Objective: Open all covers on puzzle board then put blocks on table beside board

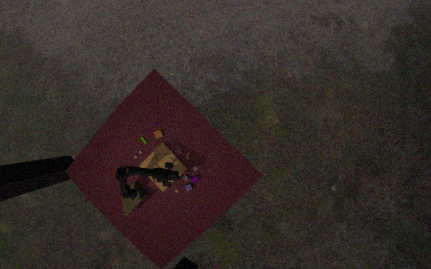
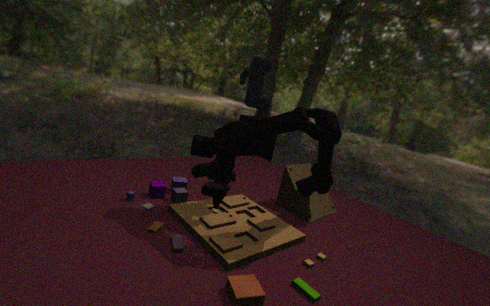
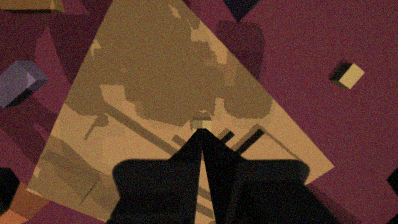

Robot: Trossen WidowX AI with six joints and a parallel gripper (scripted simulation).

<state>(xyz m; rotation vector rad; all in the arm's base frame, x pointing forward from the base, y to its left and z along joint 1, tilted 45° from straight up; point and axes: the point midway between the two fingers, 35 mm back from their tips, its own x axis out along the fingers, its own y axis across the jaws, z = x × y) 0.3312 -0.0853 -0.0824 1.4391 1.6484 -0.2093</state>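
Right now my gripper tip is 40 mm short of the dark block, 130 mm to the left of it and 10 mm above it. Round my gripper tip: magenta cube: 80 mm ahead, 190 mm to the right, 10 mm below; flat orange tile: 190 mm ahead, 20 mm to the right, 20 mm below; grey bar: 190 mm ahead, 70 mm to the left, 20 mm below.
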